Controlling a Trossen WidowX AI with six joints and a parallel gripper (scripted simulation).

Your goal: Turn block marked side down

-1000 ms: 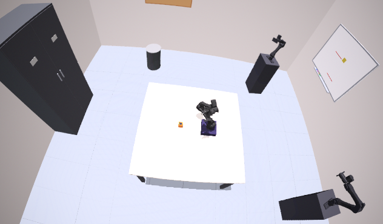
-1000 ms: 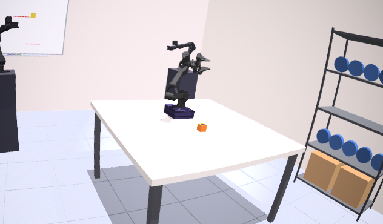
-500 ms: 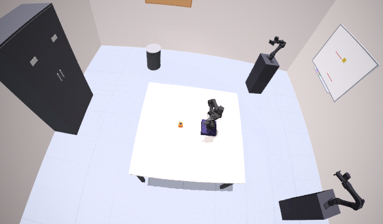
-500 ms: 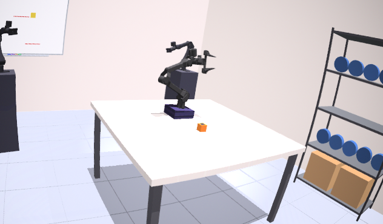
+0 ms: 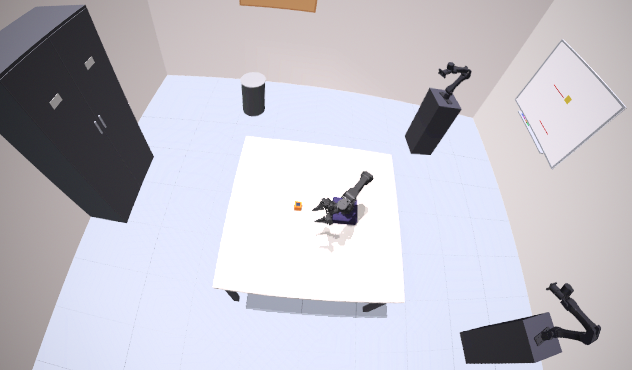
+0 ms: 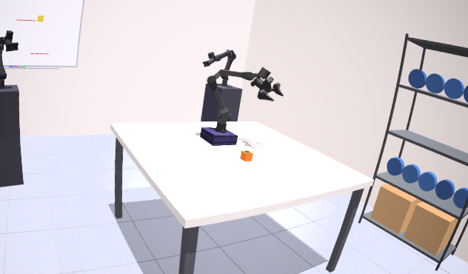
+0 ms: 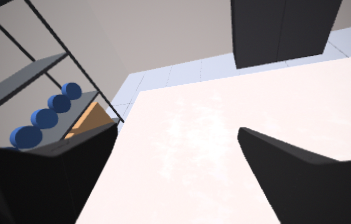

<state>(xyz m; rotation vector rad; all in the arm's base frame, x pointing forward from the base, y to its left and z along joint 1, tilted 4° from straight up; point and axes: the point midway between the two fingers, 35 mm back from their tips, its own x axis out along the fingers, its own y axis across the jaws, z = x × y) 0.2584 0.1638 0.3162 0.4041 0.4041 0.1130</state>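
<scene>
Now: gripper tip 330 mm above the orange block, 250 mm to the left of it and 50 mm short of it.
</scene>
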